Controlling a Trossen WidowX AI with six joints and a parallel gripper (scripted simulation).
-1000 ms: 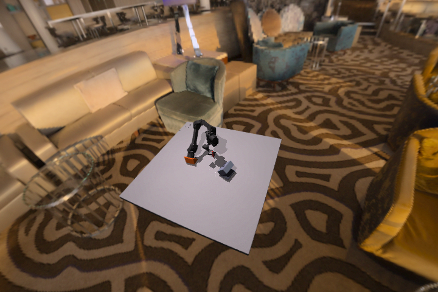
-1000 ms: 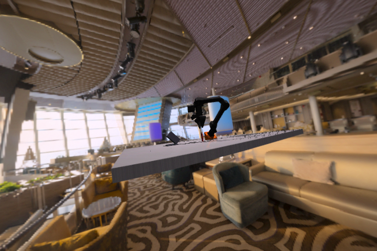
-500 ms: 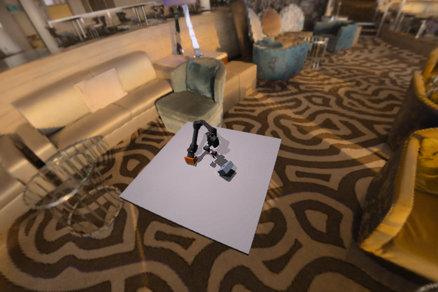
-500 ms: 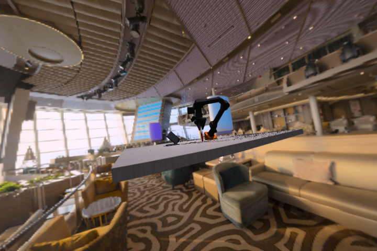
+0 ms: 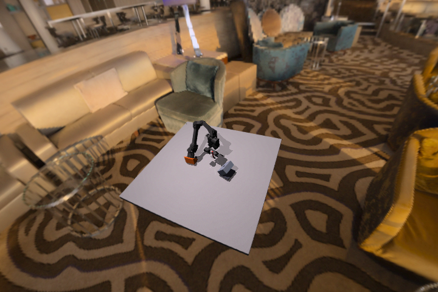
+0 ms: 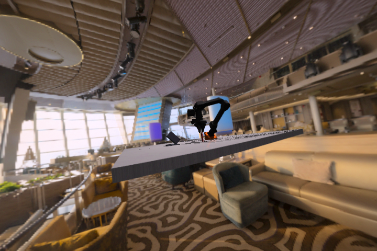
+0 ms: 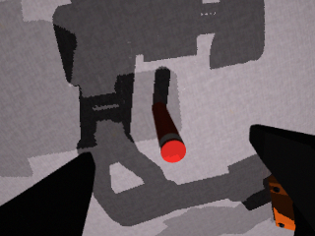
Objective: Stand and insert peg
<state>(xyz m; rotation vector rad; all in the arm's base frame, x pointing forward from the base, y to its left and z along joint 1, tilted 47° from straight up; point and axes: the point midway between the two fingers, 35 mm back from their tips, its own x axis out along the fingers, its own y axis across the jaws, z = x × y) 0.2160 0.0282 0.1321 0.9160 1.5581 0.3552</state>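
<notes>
Now: the red peg 2 cm below my gripper tip. Round my gripper tip: sloped panel: 20 cm ahead, 17 cm to the right, 1 cm below.
</notes>
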